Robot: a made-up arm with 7 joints.
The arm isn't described. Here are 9 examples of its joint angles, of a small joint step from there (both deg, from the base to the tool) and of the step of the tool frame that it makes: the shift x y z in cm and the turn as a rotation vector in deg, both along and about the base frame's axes.
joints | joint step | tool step
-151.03 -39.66 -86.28 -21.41 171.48 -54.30 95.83 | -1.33 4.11 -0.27 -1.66 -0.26 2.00 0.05 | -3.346 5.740 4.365 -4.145 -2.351 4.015
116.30 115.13 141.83 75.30 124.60 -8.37 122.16 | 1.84 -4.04 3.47 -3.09 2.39 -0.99 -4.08 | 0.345 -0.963 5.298 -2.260 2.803 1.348
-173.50 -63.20 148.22 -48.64 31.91 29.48 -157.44 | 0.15 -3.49 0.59 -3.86 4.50 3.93 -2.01 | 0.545 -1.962 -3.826 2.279 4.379 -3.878
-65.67 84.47 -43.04 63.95 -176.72 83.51 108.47 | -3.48 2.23 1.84 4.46 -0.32 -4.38 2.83 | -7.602 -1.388 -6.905 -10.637 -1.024 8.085
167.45 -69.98 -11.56 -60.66 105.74 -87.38 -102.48 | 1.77 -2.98 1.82 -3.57 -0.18 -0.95 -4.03 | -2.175 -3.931 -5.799 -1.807 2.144 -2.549
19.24 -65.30 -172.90 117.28 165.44 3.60 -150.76 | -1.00 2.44 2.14 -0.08 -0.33 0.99 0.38 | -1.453 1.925 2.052 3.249 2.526 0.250
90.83 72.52 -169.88 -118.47 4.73 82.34 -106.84 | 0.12 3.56 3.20 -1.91 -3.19 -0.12 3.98 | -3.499 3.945 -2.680 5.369 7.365 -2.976
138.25 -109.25 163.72 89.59 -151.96 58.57 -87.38 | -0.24 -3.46 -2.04 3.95 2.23 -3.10 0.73 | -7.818 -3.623 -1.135 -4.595 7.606 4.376
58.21 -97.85 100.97 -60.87 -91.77 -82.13 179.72 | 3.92 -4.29 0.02 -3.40 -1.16 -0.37 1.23 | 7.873 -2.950 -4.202 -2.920 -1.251 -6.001
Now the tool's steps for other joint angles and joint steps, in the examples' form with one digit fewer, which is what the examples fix.
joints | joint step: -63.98 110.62 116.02 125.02 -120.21 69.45 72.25 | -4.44 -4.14 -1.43 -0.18 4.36 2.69 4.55
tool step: -1.10 3.36 -0.30 0.23 6.12 5.45
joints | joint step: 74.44 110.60 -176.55 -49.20 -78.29 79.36 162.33 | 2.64 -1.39 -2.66 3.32 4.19 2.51 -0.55
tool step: -0.33 -3.71 3.20 -5.88 -0.31 -0.49
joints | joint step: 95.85 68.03 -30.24 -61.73 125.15 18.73 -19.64 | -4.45 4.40 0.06 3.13 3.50 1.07 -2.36
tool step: 4.13 -10.35 -4.29 6.67 -0.15 4.15
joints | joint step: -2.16 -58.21 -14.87 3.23 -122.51 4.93 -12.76 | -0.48 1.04 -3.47 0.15 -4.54 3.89 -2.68
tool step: 0.67 0.05 0.80 -10.34 -1.98 4.32
